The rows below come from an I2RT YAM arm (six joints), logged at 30 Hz.
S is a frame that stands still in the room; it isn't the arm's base.
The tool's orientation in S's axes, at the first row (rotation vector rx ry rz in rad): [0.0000, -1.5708, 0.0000]
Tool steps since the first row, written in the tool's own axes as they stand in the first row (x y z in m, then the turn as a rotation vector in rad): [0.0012, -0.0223, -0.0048, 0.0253, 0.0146, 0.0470]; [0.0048, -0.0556, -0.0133, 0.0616, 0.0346, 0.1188]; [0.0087, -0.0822, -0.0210, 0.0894, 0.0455, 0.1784]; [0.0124, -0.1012, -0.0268, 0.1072, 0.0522, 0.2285]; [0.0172, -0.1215, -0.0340, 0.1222, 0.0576, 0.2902]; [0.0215, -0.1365, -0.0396, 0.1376, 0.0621, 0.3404]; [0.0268, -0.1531, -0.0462, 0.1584, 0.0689, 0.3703]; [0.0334, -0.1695, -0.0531, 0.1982, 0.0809, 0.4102]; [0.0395, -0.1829, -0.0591, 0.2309, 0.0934, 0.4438]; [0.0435, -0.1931, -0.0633, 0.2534, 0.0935, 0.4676]
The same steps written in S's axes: [0.0048, -0.0223, 0.0012, -0.0470, 0.0146, 0.0253]; [0.0133, -0.0556, 0.0048, -0.1188, 0.0346, 0.0616]; [0.0210, -0.0822, 0.0087, -0.1784, 0.0455, 0.0894]; [0.0268, -0.1012, 0.0124, -0.2285, 0.0522, 0.1072]; [0.0340, -0.1215, 0.0172, -0.2902, 0.0576, 0.1222]; [0.0396, -0.1365, 0.0215, -0.3404, 0.0621, 0.1376]; [0.0462, -0.1531, 0.0268, -0.3703, 0.0689, 0.1584]; [0.0531, -0.1695, 0.0334, -0.4102, 0.0809, 0.1982]; [0.0591, -0.1829, 0.0395, -0.4438, 0.0934, 0.2309]; [0.0633, -0.1931, 0.0435, -0.4676, 0.0935, 0.2534]
